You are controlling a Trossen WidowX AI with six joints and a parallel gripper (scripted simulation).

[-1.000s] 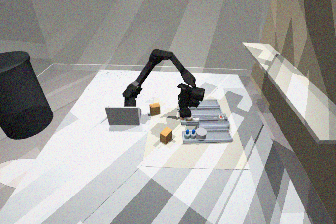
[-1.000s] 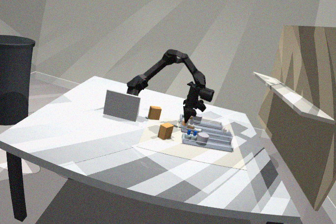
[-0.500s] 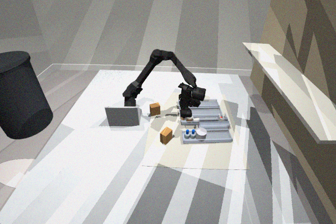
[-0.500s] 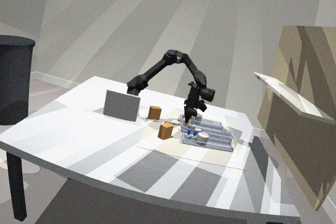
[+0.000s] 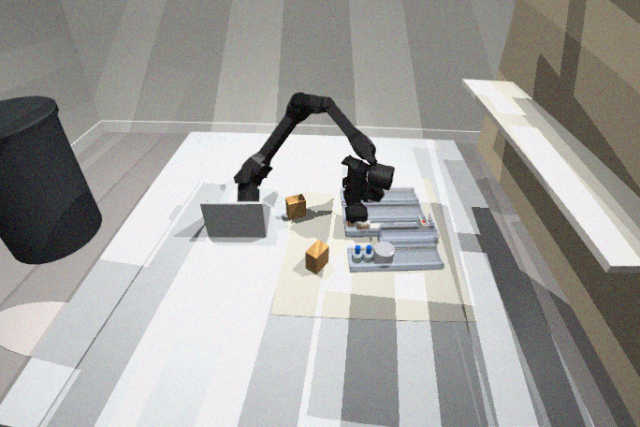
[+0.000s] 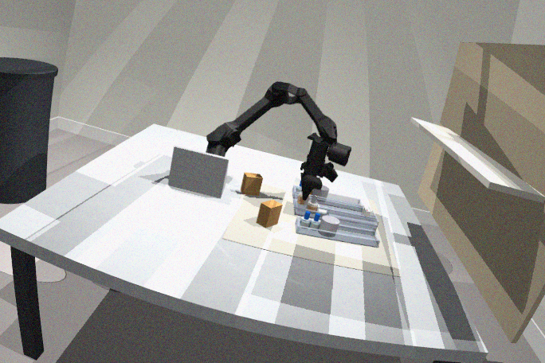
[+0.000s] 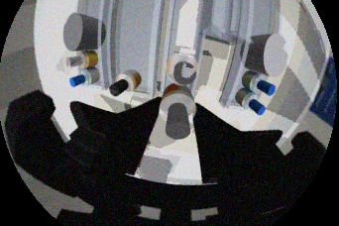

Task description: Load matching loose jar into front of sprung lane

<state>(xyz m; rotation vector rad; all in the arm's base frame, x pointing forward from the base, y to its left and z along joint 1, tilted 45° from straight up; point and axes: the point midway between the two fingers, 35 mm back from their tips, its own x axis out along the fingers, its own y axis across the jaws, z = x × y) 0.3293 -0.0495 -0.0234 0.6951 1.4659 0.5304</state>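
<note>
The grey lane rack lies 15 cm ahead of my gripper tip, 4 cm to the right of it and 4 cm below it. From my gripper tip the other things lie so: shelf (51 cm ahead, 31 cm above, 8 cm to the right).
</note>
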